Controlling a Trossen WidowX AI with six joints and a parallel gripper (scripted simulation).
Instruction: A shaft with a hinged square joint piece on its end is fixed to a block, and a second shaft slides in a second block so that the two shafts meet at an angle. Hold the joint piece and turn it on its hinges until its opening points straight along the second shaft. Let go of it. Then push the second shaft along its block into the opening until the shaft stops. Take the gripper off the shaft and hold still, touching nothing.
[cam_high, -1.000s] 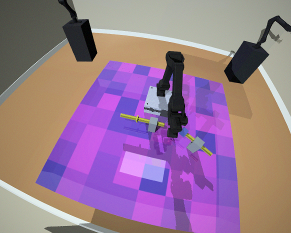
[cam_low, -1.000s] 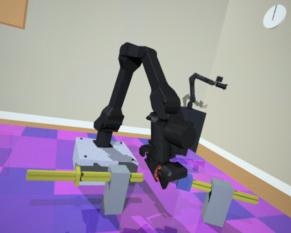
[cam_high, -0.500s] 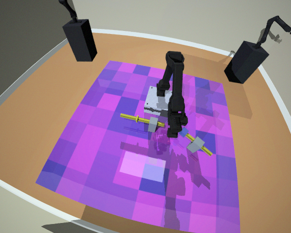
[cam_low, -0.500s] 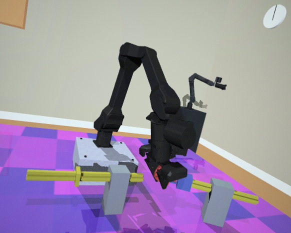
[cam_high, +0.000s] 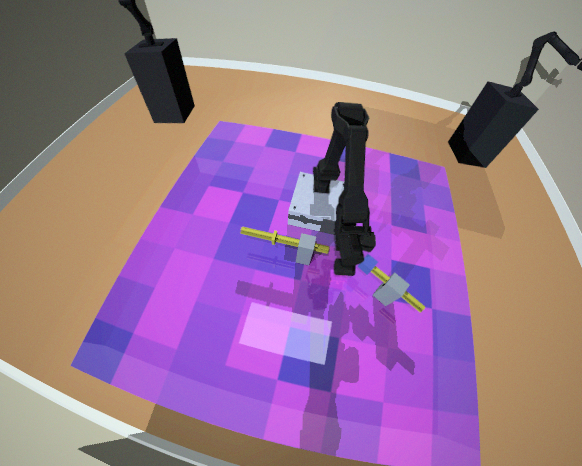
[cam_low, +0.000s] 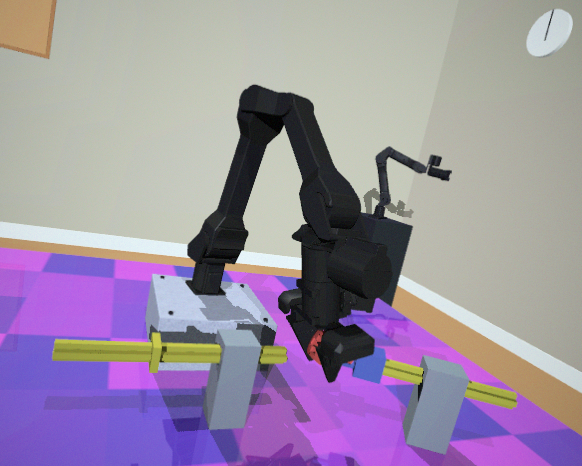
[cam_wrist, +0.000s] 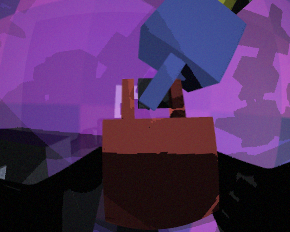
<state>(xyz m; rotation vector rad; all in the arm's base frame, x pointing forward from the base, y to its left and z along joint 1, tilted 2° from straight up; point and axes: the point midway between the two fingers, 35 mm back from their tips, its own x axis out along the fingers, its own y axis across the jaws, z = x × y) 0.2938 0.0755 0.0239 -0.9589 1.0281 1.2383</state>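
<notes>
Right now my gripper tip is 30 mm below the red joint piece and 10 mm to the right of it.
</notes>
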